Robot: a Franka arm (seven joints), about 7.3 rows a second.
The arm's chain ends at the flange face. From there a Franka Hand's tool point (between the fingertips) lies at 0.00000 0.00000 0.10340 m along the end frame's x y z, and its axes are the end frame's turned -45 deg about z.
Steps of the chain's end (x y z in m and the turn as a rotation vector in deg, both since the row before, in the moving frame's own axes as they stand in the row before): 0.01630 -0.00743 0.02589 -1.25 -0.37 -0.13; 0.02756 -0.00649 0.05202 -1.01 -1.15 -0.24; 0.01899 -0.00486 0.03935 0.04 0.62 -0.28; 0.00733 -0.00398 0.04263 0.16 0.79 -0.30; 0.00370 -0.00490 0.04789 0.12 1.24 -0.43; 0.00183 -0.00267 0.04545 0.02 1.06 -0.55; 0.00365 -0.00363 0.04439 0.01 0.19 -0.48; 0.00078 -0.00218 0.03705 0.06 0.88 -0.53; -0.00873 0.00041 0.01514 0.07 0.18 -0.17; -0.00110 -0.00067 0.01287 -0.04 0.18 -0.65; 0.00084 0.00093 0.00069 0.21 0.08 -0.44
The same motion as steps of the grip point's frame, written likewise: 0.01471 0.00740 0.02586 -0.62 -1.15 -0.13; 0.02132 0.01473 0.05198 0.10 -1.53 -0.24; 0.01771 0.01073 0.03934 -0.41 0.47 -0.28; 0.00921 0.00317 0.04262 -0.45 0.67 -0.30; 0.00782 0.00057 0.04787 -0.79 0.96 -0.43; 0.00457 0.00073 0.04543 -0.74 0.76 -0.55; 0.00540 0.00024 0.04439 -0.13 0.14 -0.48; 0.00330 0.00005 0.03704 -0.58 0.66 -0.53; -0.00614 -0.00574 0.01514 -0.08 0.18 -0.17; -0.00012 -0.00097 0.01287 -0.16 0.10 -0.65; 0.00031 0.00108 0.00069 0.09 0.21 -0.44
